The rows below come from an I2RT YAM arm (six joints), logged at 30 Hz.
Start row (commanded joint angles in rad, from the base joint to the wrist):
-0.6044 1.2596 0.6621 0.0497 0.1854 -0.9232
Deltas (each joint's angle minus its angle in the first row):
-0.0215 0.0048 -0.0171 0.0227 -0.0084 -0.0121
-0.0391 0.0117 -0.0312 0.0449 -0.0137 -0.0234
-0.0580 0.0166 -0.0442 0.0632 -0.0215 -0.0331
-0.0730 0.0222 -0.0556 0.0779 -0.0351 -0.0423
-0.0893 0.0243 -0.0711 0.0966 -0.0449 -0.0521
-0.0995 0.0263 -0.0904 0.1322 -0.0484 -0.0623
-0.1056 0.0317 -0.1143 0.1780 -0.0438 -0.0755
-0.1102 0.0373 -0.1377 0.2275 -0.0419 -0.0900
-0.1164 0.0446 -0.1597 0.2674 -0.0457 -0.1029
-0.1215 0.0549 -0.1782 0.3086 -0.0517 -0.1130
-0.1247 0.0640 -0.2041 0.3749 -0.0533 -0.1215
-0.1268 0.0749 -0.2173 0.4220 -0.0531 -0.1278
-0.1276 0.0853 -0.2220 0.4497 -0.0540 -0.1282
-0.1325 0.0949 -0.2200 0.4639 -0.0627 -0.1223
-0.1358 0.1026 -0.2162 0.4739 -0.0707 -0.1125
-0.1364 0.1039 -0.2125 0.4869 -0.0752 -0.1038
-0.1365 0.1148 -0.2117 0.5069 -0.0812 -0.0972
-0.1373 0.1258 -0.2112 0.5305 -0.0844 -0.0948
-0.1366 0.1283 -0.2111 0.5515 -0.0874 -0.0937
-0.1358 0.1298 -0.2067 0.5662 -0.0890 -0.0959
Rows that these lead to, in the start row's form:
-0.6259 1.2644 0.6450 0.0724 0.1770 -0.9353
-0.6435 1.2713 0.6309 0.0946 0.1717 -0.9466
-0.6624 1.2762 0.6179 0.1129 0.1639 -0.9563
-0.6774 1.2818 0.6065 0.1276 0.1503 -0.9655
-0.6937 1.2839 0.5910 0.1463 0.1405 -0.9753
-0.7039 1.2859 0.5717 0.1819 0.1370 -0.9855
-0.7100 1.2913 0.5478 0.2277 0.1416 -0.9987
-0.7146 1.2969 0.5244 0.2772 0.1435 -1.0132
-0.7208 1.3042 0.5024 0.3171 0.1397 -1.0261
-0.7259 1.3145 0.4839 0.3583 0.1337 -1.0362
-0.7291 1.3236 0.4580 0.4246 0.1321 -1.0447
-0.7312 1.3345 0.4448 0.4717 0.1323 -1.0510
-0.7320 1.3449 0.4401 0.4994 0.1314 -1.0514
-0.7369 1.3545 0.4421 0.5136 0.1227 -1.0455
-0.7402 1.3622 0.4459 0.5236 0.1147 -1.0357
-0.7408 1.3635 0.4496 0.5366 0.1102 -1.0270
-0.7409 1.3744 0.4504 0.5566 0.1042 -1.0204
-0.7417 1.3854 0.4509 0.5802 0.1010 -1.0180
-0.7410 1.3879 0.4510 0.6012 0.0980 -1.0169
-0.7402 1.3894 0.4554 0.6159 0.0964 -1.0191

